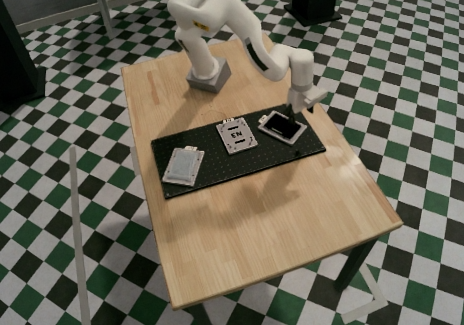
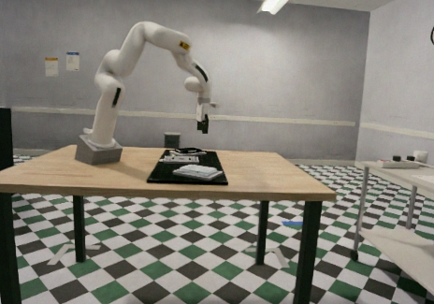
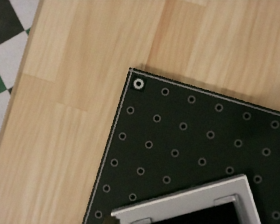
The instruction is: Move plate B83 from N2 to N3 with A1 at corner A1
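Right now the dark plate is 11 cm below my hand, 8 cm behind it and 3 cm to the right of it. The rest, counted from my hand: pale grey plate: 47 cm to the right, 11 cm below, 4 cm behind.
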